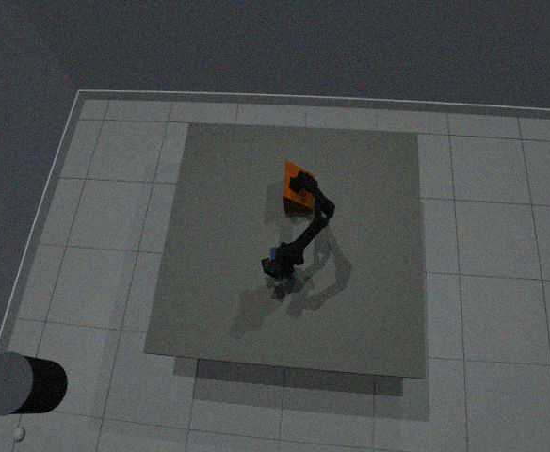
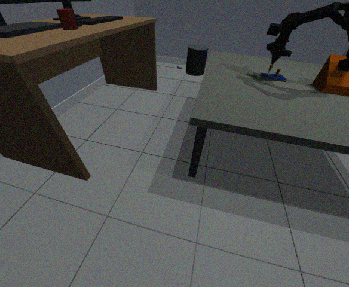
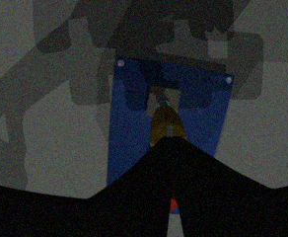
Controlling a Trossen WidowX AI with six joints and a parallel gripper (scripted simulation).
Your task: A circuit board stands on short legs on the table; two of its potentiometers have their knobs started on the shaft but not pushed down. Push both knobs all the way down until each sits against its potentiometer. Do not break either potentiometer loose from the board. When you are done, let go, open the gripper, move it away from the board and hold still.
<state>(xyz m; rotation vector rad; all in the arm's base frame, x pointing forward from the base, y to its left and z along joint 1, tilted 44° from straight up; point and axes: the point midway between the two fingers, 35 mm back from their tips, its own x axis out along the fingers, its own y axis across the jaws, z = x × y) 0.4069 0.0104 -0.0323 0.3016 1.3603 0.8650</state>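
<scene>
The yellow knob is 2 cm below my gripper tip. The rest, counted from my gripper tip: red knob (7 cm behind, 5 cm below, 2 cm to the right).
</scene>
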